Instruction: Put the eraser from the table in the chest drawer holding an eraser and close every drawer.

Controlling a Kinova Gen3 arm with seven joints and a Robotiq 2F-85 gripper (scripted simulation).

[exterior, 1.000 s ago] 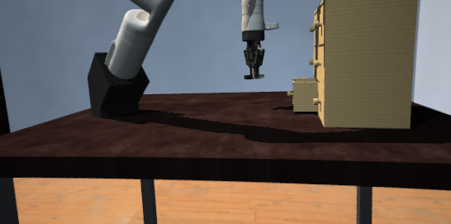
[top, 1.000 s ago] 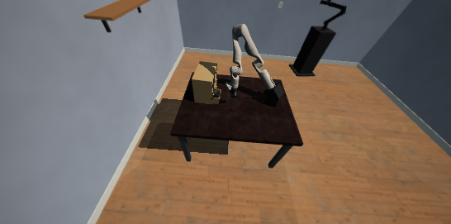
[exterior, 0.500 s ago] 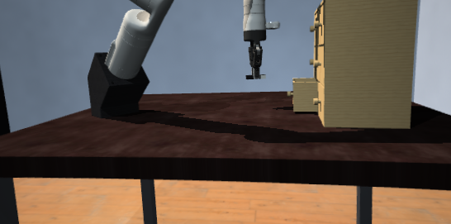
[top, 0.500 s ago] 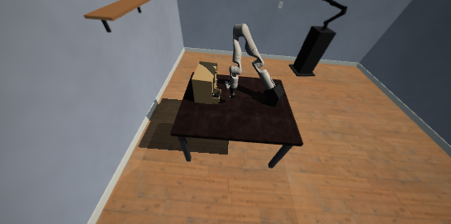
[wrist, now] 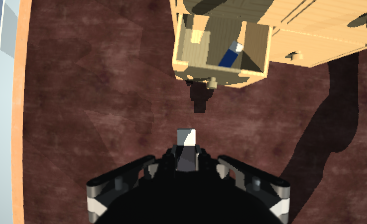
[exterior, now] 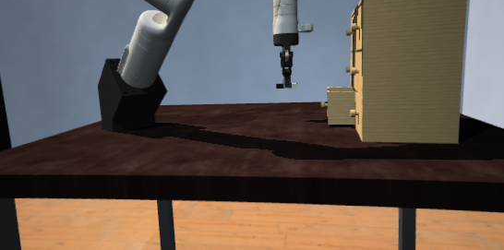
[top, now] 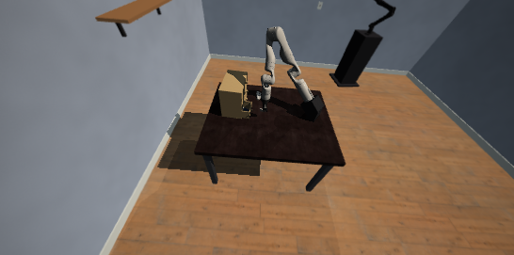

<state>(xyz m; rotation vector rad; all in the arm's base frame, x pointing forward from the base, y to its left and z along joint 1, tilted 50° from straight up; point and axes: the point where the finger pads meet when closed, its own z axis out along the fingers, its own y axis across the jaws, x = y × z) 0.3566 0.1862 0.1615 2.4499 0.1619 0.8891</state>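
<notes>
The white eraser is 10 mm below my hand and 10 mm ahead of it. From my hand the other things lie so: blue eraser: 160 mm ahead, 110 mm to the right, 100 mm below.
</notes>
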